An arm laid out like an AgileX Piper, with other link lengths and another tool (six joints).
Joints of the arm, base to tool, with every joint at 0 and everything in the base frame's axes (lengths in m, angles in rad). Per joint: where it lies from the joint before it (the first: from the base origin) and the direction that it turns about. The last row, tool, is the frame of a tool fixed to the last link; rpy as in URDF.
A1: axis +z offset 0 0 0.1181
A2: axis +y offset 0 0 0
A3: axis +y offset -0.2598 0 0.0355
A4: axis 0.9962 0 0.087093 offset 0.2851 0 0.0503
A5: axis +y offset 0 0 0
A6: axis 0.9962 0 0.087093 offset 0.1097 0 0.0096
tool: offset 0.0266 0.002 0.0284 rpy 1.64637 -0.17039 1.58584
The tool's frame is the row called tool.
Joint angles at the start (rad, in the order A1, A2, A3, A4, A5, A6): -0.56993 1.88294 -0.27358 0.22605 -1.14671 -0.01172
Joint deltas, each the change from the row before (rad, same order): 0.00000 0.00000 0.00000 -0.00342 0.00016 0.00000; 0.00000 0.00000 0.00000 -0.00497 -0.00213 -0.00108; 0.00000 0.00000 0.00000 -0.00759 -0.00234 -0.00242; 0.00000 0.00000 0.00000 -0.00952 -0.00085 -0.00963; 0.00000 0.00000 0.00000 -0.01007 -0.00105 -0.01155; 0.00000 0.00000 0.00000 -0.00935 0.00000 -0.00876; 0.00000 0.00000 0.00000 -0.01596 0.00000 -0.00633
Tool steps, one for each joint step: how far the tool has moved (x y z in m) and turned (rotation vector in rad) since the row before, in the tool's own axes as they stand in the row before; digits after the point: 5 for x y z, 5 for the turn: 0.00046 -0.00010 0.00001 0.00065 0.00278 -0.00189; 0.00075 0.00016 -0.00009 -0.00139 0.00424 -0.00386; 0.00114 0.00012 -0.00010 -0.00123 0.00621 -0.00662; 0.00155 -0.00017 -0.00002 0.00047 0.00640 -0.01475; 0.00168 -0.00016 -0.00004 0.00025 0.00658 -0.01694; 0.00149 -0.00025 0.00001 0.00111 0.00631 -0.01377; 0.00233 -0.00035 -0.00001 0.00179 0.01219 -0.01500
